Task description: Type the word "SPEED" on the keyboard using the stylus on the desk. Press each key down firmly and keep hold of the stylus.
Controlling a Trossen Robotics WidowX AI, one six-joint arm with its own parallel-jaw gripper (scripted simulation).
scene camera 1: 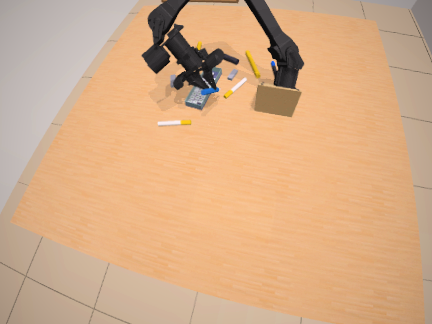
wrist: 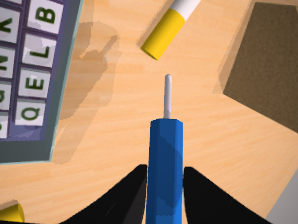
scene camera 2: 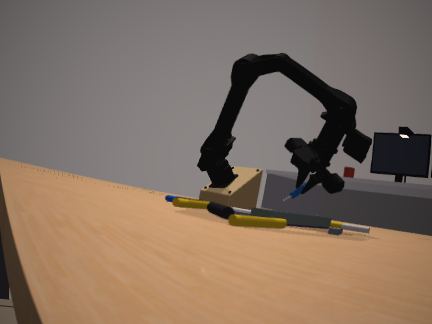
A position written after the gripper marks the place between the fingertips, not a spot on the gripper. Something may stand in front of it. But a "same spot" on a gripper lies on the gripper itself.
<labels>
gripper: scene camera 1 213, 90; wrist; scene camera 2
same spot on gripper: (wrist: 199, 192) = (scene camera 2: 299, 179)
</labels>
